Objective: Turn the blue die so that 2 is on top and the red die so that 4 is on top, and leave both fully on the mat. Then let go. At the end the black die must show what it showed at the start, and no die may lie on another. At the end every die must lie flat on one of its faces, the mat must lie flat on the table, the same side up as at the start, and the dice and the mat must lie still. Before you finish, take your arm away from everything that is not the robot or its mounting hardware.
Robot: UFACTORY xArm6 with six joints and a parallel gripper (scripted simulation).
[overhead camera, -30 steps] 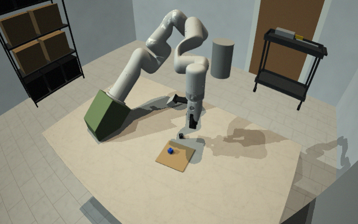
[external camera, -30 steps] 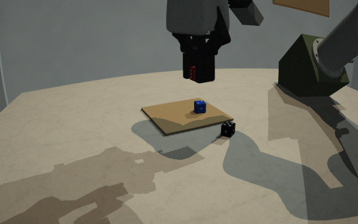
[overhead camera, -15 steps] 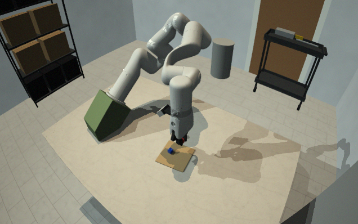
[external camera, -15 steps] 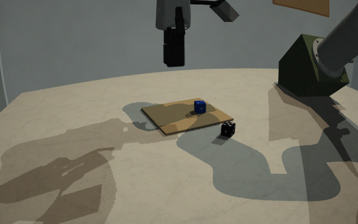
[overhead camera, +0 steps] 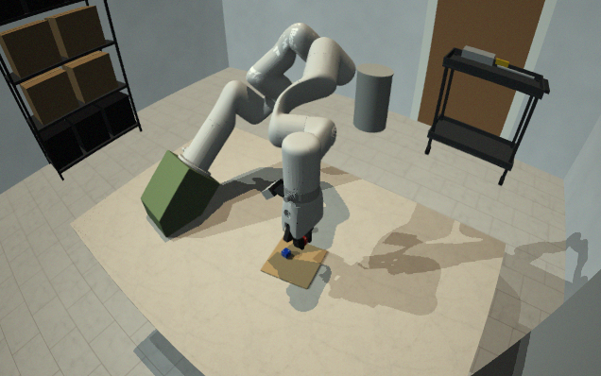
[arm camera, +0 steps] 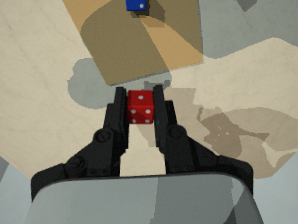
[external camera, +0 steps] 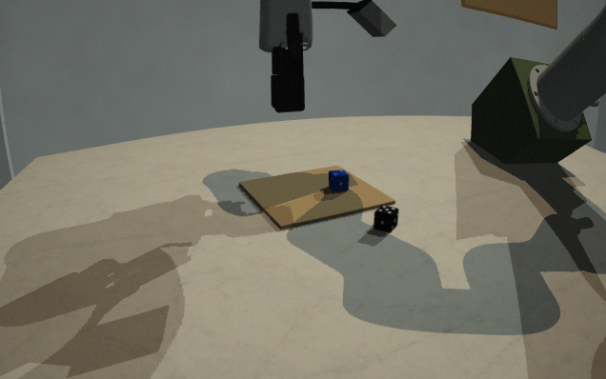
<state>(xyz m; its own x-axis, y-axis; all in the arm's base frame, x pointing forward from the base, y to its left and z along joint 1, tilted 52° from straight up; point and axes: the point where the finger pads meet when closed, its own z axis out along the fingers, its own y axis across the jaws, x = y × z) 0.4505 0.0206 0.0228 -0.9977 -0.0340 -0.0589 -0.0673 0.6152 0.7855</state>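
My gripper is now 3 cm past the tan mat and 12 cm above it. Round my hand: blue die: 6 cm behind, 11 cm below; red die: 1 cm below; black die: 9 cm behind, 10 cm to the left, 11 cm below.
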